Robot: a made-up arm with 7 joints. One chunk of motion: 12 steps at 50 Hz.
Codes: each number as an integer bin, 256 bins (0 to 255) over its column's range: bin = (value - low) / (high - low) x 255, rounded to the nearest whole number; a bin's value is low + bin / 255 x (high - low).
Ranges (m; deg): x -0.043..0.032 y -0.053..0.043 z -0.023..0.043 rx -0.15..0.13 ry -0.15..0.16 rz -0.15..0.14
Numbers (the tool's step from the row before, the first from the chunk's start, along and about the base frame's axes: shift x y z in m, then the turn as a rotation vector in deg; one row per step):
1: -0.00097 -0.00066 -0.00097 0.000 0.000 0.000
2: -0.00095 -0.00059 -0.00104 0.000 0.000 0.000
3: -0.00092 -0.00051 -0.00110 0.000 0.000 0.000
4: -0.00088 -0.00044 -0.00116 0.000 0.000 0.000
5: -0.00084 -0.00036 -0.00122 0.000 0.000 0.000
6: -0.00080 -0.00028 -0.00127 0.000 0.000 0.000
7: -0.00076 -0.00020 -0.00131 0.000 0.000 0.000
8: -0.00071 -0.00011 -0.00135 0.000 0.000 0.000
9: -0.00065 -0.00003 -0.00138 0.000 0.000 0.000
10: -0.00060 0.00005 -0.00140 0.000 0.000 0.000
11: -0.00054 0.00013 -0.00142 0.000 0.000 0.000
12: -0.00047 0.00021 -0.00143 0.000 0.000 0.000
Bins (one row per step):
1: 143 139 85 137 123 132
2: 143 139 85 137 123 132
3: 143 139 85 137 123 132
4: 143 140 84 137 123 132
5: 143 140 84 137 123 132
6: 143 140 84 137 123 132
7: 144 140 84 137 123 132
8: 144 140 84 137 123 132
9: 144 141 84 137 123 132
10: 144 141 83 137 123 132
11: 144 141 83 137 123 132
12: 145 141 83 137 123 132

